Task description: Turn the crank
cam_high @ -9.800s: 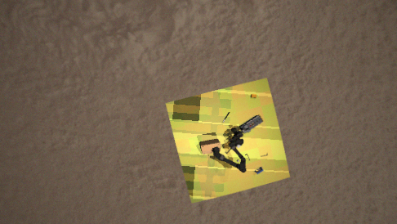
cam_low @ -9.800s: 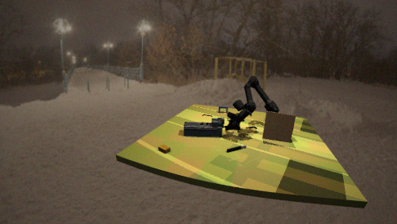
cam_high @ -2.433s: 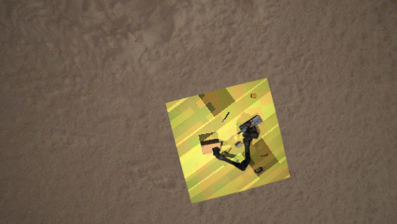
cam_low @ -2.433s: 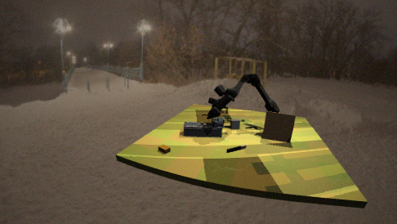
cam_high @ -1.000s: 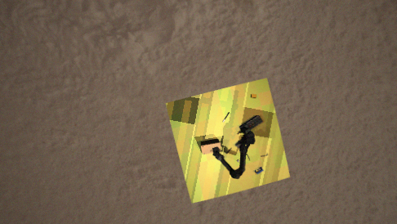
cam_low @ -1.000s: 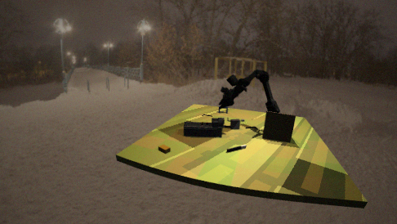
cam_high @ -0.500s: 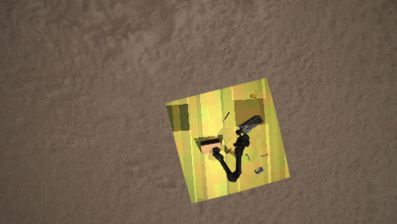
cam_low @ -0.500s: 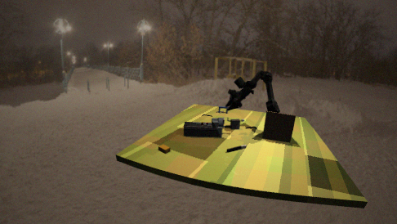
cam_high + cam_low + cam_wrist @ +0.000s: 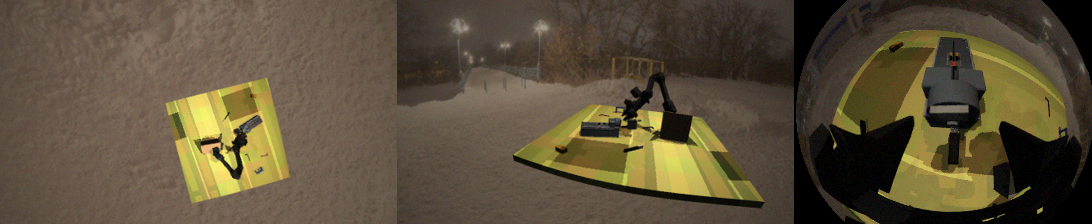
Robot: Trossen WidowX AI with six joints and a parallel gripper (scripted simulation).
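My gripper tip is now 6 cm above the crank handle, 2 cm past it and 1 cm to the left of it. Also, from my gripper tip: black stick 21 cm to the left, 12 cm below, 11 cm behind; then red pointer 12 cm ahead, 4 cm below, 3 cm to the left; then grey block 14 cm to the right, 9 cm below, 7 cm behind.
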